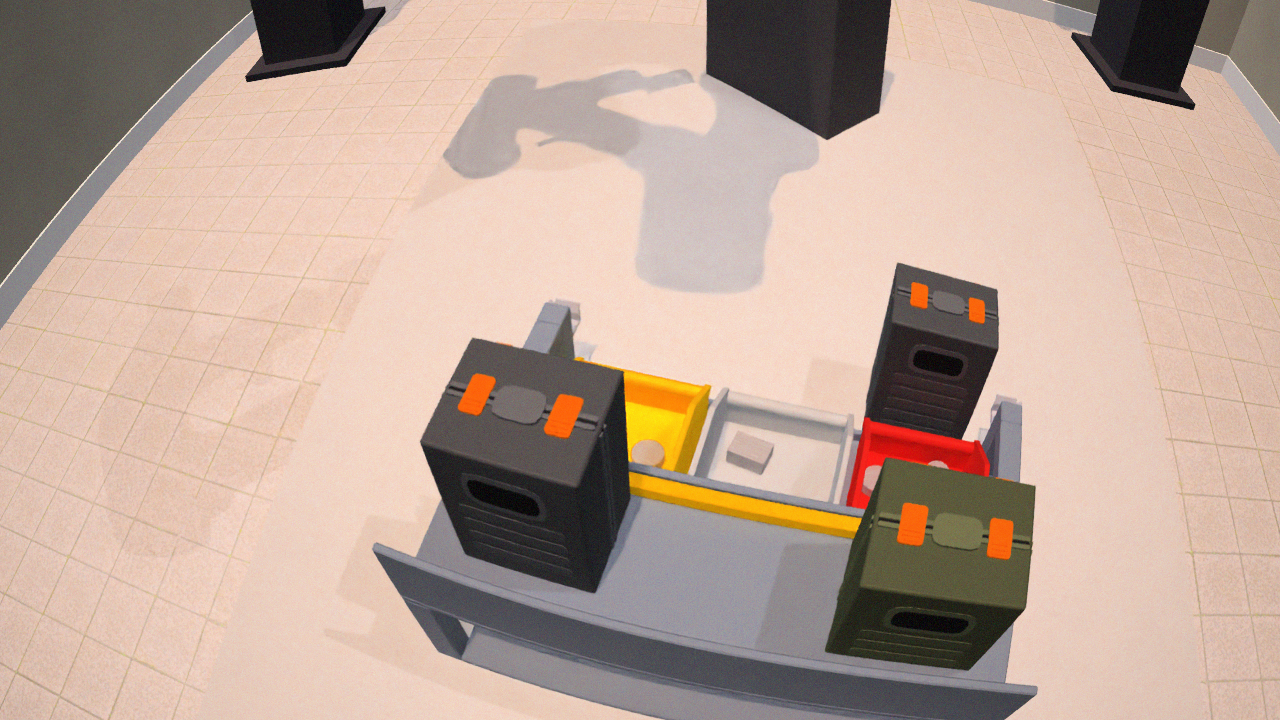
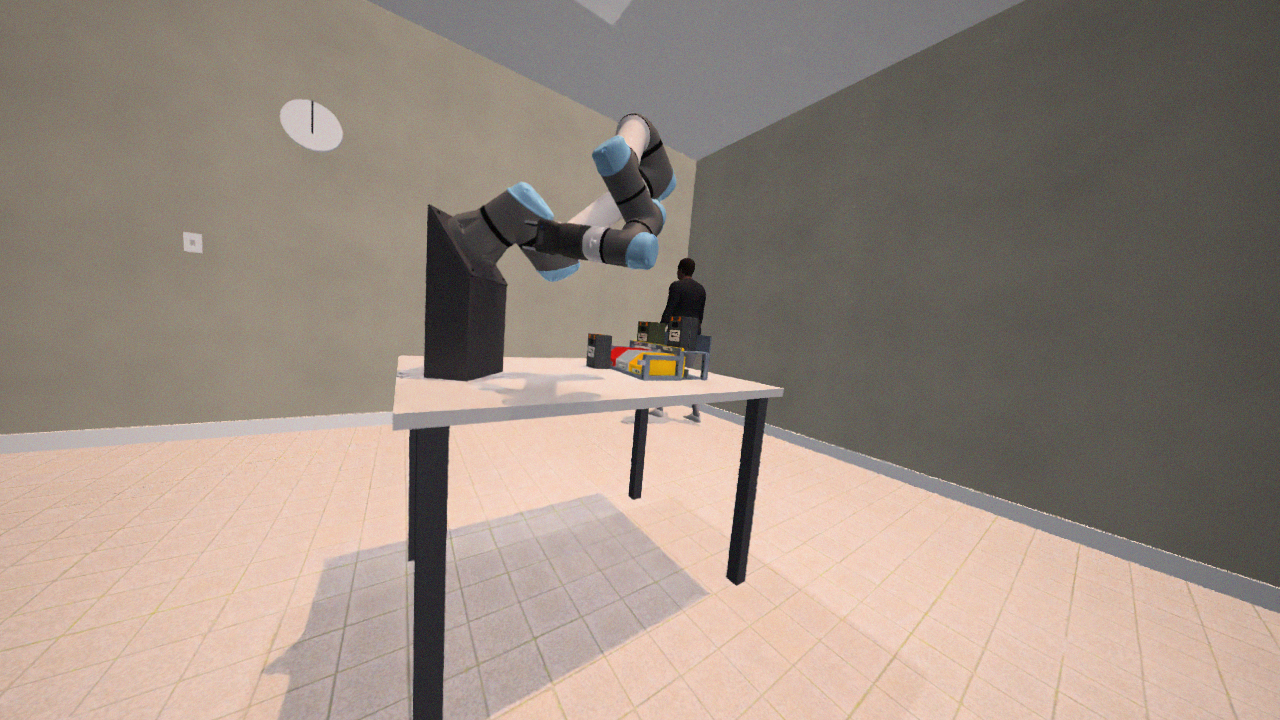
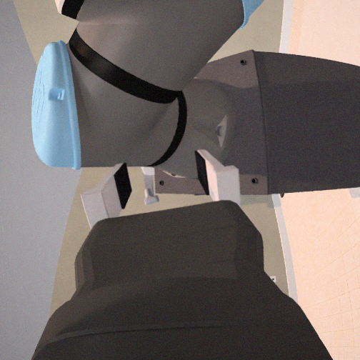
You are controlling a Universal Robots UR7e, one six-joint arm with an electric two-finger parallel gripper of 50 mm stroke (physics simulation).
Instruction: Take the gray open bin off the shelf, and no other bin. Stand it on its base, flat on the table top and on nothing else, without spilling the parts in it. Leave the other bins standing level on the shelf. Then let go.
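Where they show: gripper, fingertip midpoint: [image 2: 525, 235]; arm's base, origin of the base link: [image 2: 470, 244].
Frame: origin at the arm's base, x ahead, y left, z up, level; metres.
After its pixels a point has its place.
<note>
The gray open bin [image 1: 810, 438] {x 0.533, y -0.034, z -0.347 m} [image 2: 628, 360] {x 0.585, y -0.020, z -0.320 m} sits in the shelf [image 1: 698, 555] {x 0.686, y -0.120, z -0.256 m} between the yellow bin [image 1: 666, 407] {x 0.508, y -0.146, z -0.345 m} [image 2: 662, 365] {x 0.560, y -0.229, z -0.310 m} and the red bin [image 1: 921, 437] [image 2: 626, 351]. A small blocky part [image 1: 750, 452] {x 0.557, y -0.083, z -0.333 m} lies inside the gray bin. A round part [image 1: 648, 453] {x 0.556, y -0.157, z -0.338 m} lies in the yellow bin, and pale parts show in the red bin, partly hidden by the green case. My gripper [image 2: 529, 235] {x 0.079, y -0.176, z 0.019 m} [image 3: 162, 170] is open, with nothing between its fingers. It is high above the table top, well away from the bins, and points back toward the arm's base.
A dark case [image 1: 528, 447] {x 0.695, y -0.203, z -0.136 m} and a green case [image 1: 948, 555] {x 0.742, y 0.007, z -0.161 m} stand on the shelf's upper deck beside the bins. Another dark case [image 1: 935, 358] {x 0.530, y 0.052, z -0.253 m} [image 2: 598, 351] {x 0.469, y 0.024, z -0.290 m} stands on the table top [image 2: 572, 394] {x 0.143, y -0.336, z -0.358 m} by the red bin. The black pedestal [image 1: 796, 62] {x 0.076, y -0.011, z -0.270 m} [image 2: 465, 322] {x -0.035, y -0.107, z -0.210 m} carries the arm.
</note>
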